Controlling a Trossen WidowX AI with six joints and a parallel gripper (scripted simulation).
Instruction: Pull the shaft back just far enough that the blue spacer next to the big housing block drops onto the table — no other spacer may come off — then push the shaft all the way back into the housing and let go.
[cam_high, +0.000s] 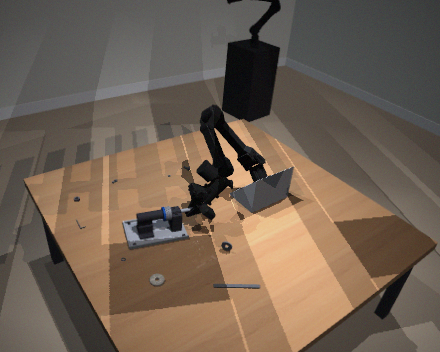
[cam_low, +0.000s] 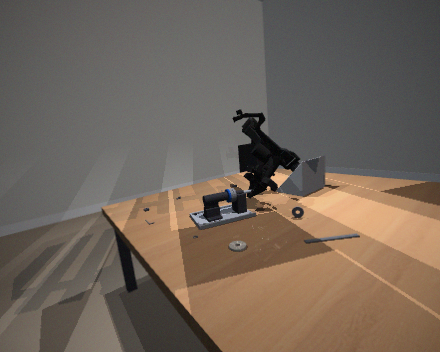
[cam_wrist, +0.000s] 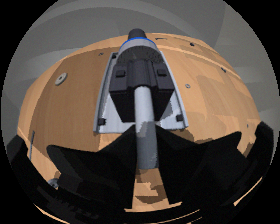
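Now: gripper tip 30 mm short of the shaft, 10 mm to the left of it and 30 mm below it. Round my gripper tip: blue spacer (80 mm ahead, 30 mm to the right, 20 mm above); grey piece (70 mm ahead, 30 mm to the right, 20 mm above); dark flat bar (60 mm ahead, 350 mm to the left, 50 mm below).
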